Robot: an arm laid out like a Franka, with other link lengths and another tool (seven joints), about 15 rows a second.
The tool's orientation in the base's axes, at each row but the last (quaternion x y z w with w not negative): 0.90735 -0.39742 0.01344 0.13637; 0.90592 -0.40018 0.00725 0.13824; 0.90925 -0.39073 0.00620 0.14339; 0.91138 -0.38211 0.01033 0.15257; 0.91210 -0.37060 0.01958 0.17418; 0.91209 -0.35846 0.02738 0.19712; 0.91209 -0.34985 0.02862 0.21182; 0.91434 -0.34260 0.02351 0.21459
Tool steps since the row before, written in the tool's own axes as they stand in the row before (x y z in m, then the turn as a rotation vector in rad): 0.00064 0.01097 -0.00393 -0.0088 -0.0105 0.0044; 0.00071 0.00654 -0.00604 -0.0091 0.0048 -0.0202; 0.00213 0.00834 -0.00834 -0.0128 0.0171 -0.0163; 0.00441 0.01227 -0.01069 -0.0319 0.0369 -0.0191; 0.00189 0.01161 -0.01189 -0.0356 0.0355 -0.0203; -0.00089 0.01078 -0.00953 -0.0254 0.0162 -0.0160; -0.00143 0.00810 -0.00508 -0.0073 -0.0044 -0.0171; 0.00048 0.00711 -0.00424 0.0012 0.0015 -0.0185
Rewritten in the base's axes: -0.00718 -0.00654 0.00646 0.0012 0.0120 -0.0079; -0.00368 -0.00316 0.00750 -0.0077 0.0087 0.0195; -0.00362 -0.00475 0.01039 -0.0194 0.0022 0.0184; -0.00442 -0.00812 0.01410 -0.0465 0.0032 0.0239; -0.00545 -0.00503 0.01499 -0.0481 0.0070 0.0239; -0.00695 -0.00299 0.01227 -0.0281 0.0116 0.0154; -0.00586 -0.00243 0.00730 -0.0010 0.0144 0.0125; -0.00372 -0.00335 0.00661 0.0019 0.0058 0.0176
